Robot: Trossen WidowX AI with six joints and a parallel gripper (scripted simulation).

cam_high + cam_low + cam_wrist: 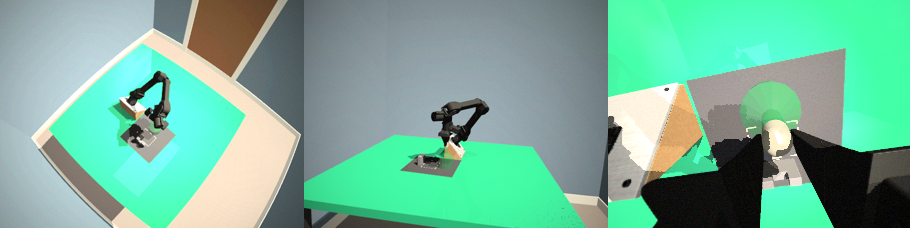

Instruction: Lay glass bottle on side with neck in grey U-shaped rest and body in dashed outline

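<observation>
The dark grey mat is 140 mm below my gripper tip and 80 mm to the right of it. From my gripper tip the other things lie so: green glass bottle: 50 mm below.
</observation>
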